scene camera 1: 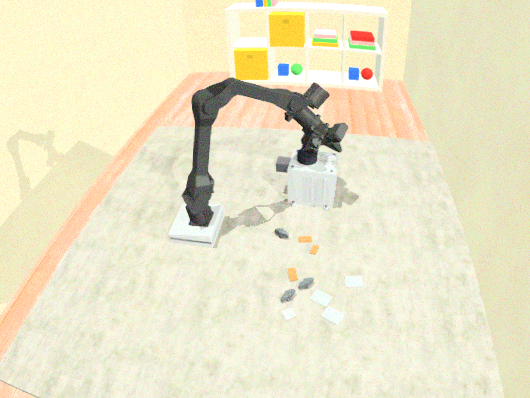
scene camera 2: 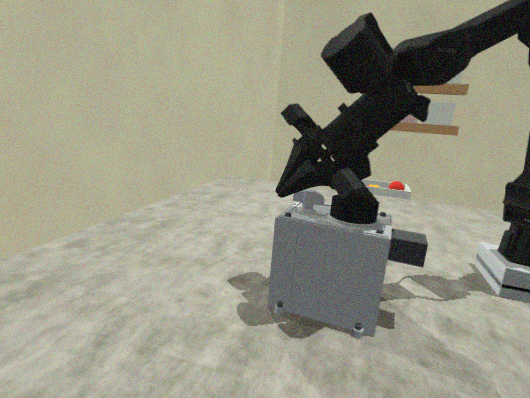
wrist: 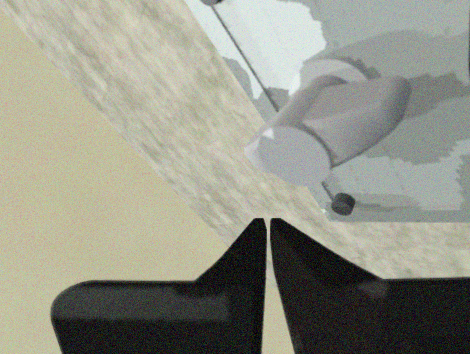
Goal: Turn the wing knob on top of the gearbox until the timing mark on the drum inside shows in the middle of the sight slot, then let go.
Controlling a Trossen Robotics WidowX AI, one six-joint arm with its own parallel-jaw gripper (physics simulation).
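Seen in the pictures: gripper, between the fingertips: (scene camera 1: pixel 340 151) (scene camera 2: pixel 278 194) (wrist: pixel 266 228); arm's base, origin of its link: (scene camera 1: pixel 201 218) (scene camera 2: pixel 523 260).
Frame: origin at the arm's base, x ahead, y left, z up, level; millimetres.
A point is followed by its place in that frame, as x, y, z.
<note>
The gearbox (scene camera 1: pixel 312 189) {316, 165, 23} (scene camera 2: pixel 330 275) {304, 288, 22} (wrist: pixel 270 35) {364, 202, 88} is a pale grey box standing upright. A grey wing knob (scene camera 2: pixel 313 200) {347, 234, 107} (wrist: pixel 367 117) {338, 225, 115} sits on its top near one edge. My gripper (scene camera 1: pixel 340 149) {394, 261, 114} (scene camera 2: pixel 278 194) {394, 261, 114} (wrist: pixel 266 228) {394, 261, 114} is shut with nothing between its fingertips. The tips are close to the knob but look apart from it, past its outer side. A round black cap (scene camera 1: pixel 307 157) {293, 202, 117} (scene camera 2: pixel 354 209) also stands on the top; the gripper's body is right above it and overlaps it in both scene views. The sight slot and timing mark do not show.
A dark block (scene camera 1: pixel 282 164) {213, 210, 76} (scene camera 2: pixel 409 247) {212, 253, 69} juts from the gearbox's side. Dark stones (scene camera 1: pixel 281 233) {245, 5, -24}, orange pieces (scene camera 1: pixel 305 239) {316, 9, -41} and white tiles (scene camera 1: pixel 354 281) {472, -124, -45} lie in front on the mat (scene camera 1: pixel 150 310) {-47, -323, -48}. Small black bolts (wrist: pixel 343 204) {372, 270, 93} stand on the gearbox top. A white shelf unit (scene camera 1: pixel 306 7) stands behind.
</note>
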